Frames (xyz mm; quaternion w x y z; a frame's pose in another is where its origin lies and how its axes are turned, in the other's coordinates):
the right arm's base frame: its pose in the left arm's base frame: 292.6 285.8 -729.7 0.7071 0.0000 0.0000 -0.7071
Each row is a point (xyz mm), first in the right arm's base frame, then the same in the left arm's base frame.
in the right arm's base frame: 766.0 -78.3 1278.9
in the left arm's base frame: 214.3 -480.2 549.2
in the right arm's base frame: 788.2 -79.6 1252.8
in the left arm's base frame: 213.0 -502.4 523.1
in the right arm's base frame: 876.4 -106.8 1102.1
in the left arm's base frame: 185.8 -590.6 372.4
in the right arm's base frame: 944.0 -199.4 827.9
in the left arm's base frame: 93.2 -658.2 98.2
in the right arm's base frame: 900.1 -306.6 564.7
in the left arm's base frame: -14.0 -614.3 -165.0
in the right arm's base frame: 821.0 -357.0 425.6
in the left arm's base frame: -64.4 -535.2 -304.1
